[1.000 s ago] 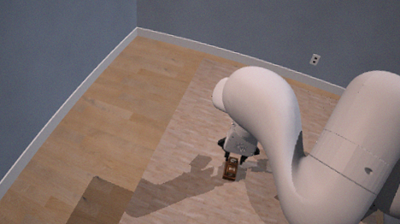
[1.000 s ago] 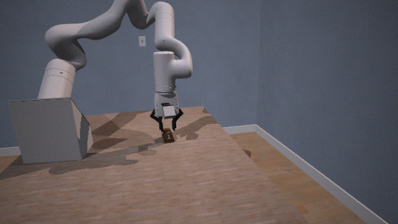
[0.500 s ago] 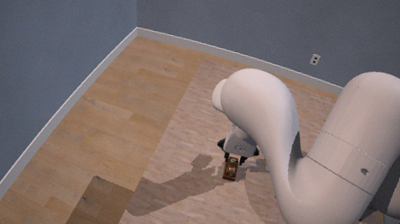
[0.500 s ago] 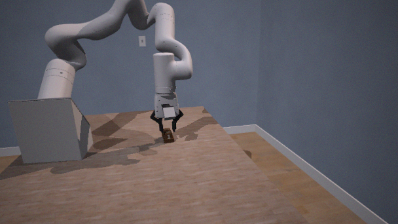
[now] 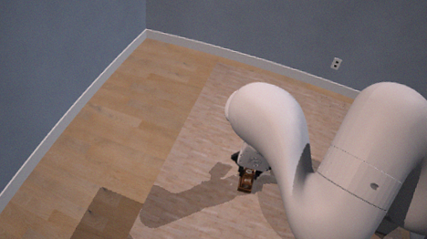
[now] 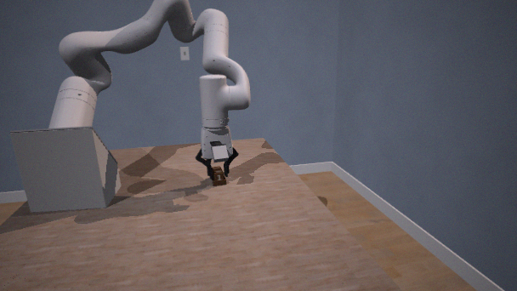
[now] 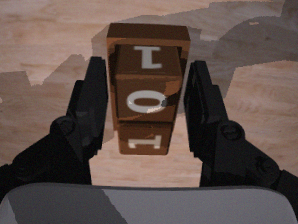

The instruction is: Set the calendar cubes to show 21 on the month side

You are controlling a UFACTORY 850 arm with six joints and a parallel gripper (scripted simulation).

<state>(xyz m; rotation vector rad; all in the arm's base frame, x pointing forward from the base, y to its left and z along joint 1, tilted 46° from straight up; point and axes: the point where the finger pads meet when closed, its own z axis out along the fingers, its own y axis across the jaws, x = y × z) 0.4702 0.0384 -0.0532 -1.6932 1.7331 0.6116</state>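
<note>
My gripper is now 2 cm above the brown wooden date cube. The rest, counted from my hand: brown tray 3 cm below, 2 cm to the left.
</note>
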